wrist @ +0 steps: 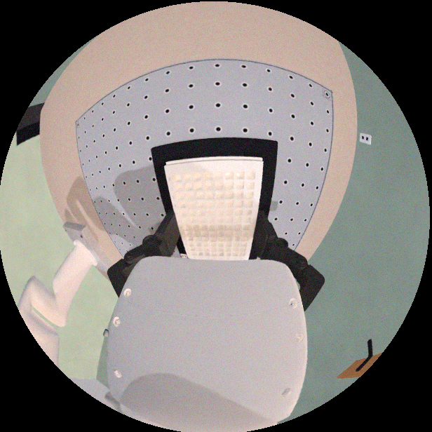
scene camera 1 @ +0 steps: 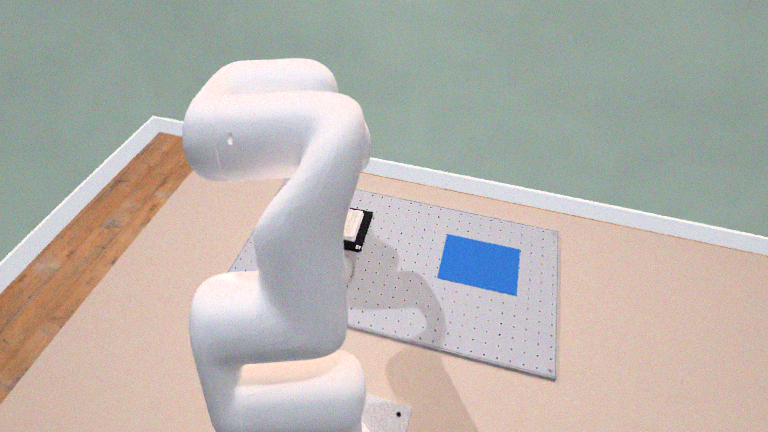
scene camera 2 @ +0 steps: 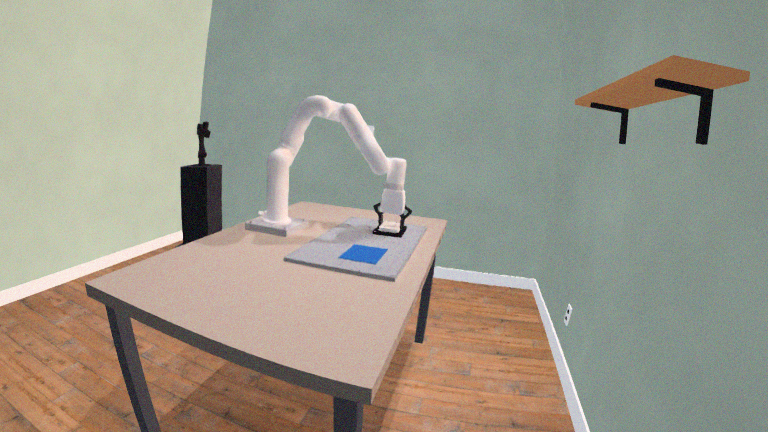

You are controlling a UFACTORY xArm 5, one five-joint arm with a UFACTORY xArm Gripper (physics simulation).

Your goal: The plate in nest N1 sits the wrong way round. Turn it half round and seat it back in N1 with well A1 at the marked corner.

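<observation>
The cream well plate point(scene camera 1: 353, 224) point(scene camera 2: 390, 228) point(wrist: 216, 200) lies level at the black nest point(scene camera 1: 367, 224) point(scene camera 2: 386, 233) point(wrist: 215, 147), with the rim of the nest showing around it. I cannot tell whether it is fully down in the nest. My gripper point(scene camera 2: 392, 224) point(wrist: 215, 220) points down and is shut on the plate, with one black finger on each long side. In scene camera 1 the arm hides the gripper and part of the plate and nest. A small white mark shows at the near corner of the nest. Well A1 cannot be made out.
The nest stands on a grey perforated board point(scene camera 1: 483, 333) point(scene camera 2: 316, 255) point(wrist: 217, 95). A flat blue rectangle point(scene camera 1: 479, 264) point(scene camera 2: 364, 254) lies on the same board, apart from the nest. A wooden wall shelf point(scene camera 2: 665, 80) and a black pedestal point(scene camera 2: 201, 204) stand away from the table.
</observation>
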